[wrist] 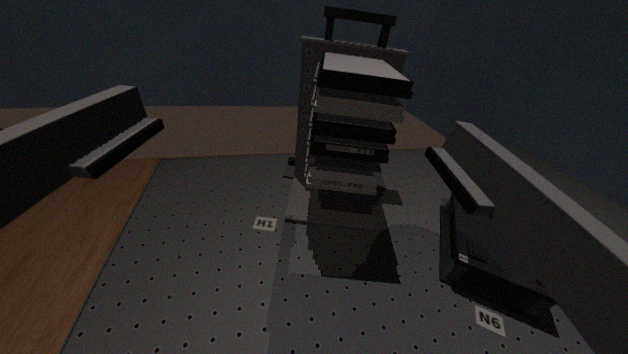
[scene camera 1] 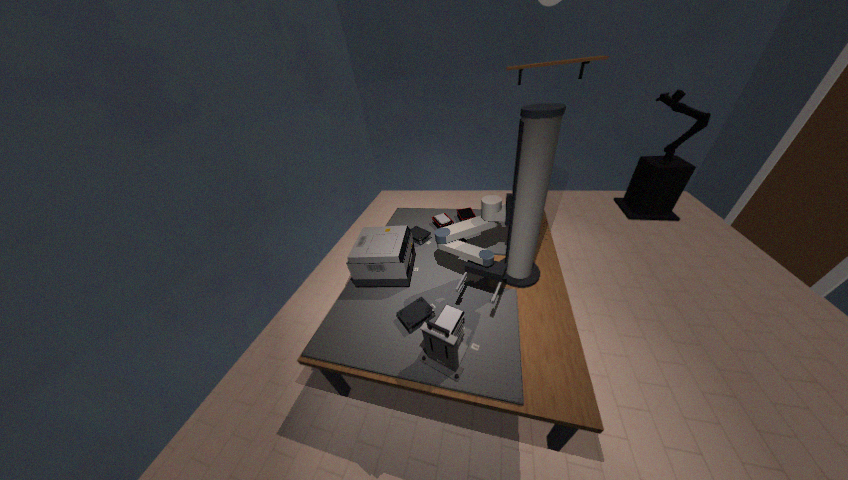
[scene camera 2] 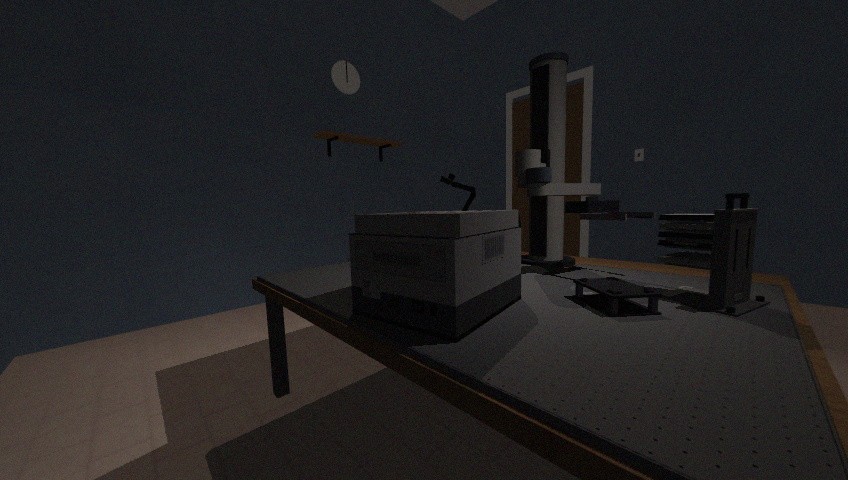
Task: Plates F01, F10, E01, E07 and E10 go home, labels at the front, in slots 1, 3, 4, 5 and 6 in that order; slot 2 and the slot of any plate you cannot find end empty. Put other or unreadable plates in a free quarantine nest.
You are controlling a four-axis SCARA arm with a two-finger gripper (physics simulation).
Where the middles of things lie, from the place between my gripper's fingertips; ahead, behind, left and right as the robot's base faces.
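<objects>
Rack top and handle [wrist: 386, 21] 40 mm above my hand, 120 mm ahead of it, 220 mm to the left of it.
</objects>
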